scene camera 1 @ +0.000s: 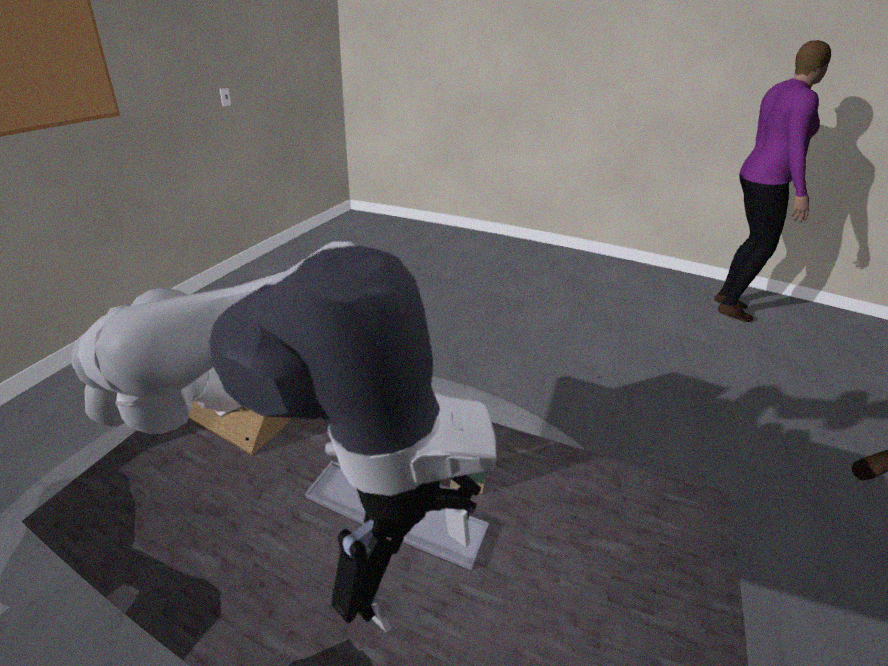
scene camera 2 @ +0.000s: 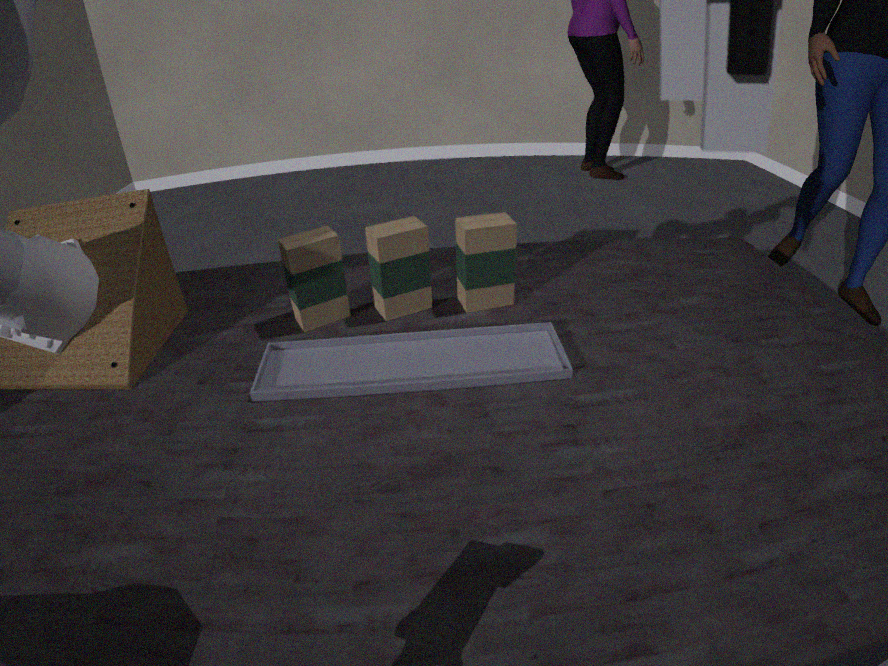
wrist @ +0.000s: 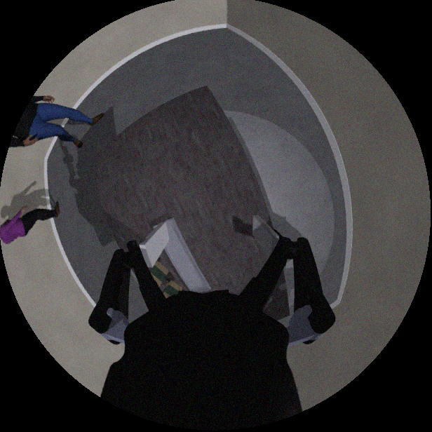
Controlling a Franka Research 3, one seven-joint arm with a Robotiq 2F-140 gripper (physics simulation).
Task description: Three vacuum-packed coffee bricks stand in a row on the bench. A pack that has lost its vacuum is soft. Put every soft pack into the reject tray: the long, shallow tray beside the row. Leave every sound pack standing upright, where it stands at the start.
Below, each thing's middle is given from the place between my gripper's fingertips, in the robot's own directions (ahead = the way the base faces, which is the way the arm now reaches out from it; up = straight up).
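I am looking at the grey reject tray (scene camera 2: 454,357), which lies well below my hand, and it is also a good way behind my hand and a good way to the left of it.
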